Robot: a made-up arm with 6 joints. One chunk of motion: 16 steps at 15 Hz.
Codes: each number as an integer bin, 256 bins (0 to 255) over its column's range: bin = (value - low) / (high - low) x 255, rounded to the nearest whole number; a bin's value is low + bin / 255 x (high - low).
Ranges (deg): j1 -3.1..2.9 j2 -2..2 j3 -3.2..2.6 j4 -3.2..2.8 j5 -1.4..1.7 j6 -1.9..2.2
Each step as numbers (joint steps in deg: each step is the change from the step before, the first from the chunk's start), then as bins.
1 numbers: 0.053 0.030 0.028 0.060 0.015 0.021
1 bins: 134 129 142 139 116 119
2 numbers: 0.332 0.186 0.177 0.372 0.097 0.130
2 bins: 146 139 148 152 123 126
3 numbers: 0.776 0.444 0.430 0.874 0.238 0.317
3 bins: 165 156 160 173 135 138
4 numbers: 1.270 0.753 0.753 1.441 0.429 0.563
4 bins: 186 176 174 197 150 153
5 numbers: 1.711 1.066 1.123 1.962 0.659 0.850
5 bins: 204 195 190 219 169 171
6 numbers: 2.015 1.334 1.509 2.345 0.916 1.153
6 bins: 217 213 207 236 191 190
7 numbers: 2.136 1.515 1.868 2.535 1.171 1.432
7 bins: 223 224 223 244 211 207
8 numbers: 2.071 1.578 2.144 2.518 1.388 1.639
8 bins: 220 228 235 243 229 220
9 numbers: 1.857 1.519 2.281 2.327 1.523 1.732
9 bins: 211 224 241 235 240 226
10 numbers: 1.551 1.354 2.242 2.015 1.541 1.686
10 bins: 198 214 239 222 242 223
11 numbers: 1.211 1.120 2.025 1.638 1.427 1.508
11 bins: 183 199 230 206 233 212
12 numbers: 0.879 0.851 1.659 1.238 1.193 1.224
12 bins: 169 182 214 189 213 194
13 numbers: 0.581 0.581 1.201 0.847 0.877 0.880
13 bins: 156 165 193 172 187 173
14 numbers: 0.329 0.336 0.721 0.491 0.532 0.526
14 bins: 146 149 172 157 159 151
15 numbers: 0.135 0.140 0.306 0.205 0.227 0.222
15 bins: 137 136 154 145 134 132
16 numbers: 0.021 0.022 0.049 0.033 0.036 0.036
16 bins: 133 129 143 137 118 120
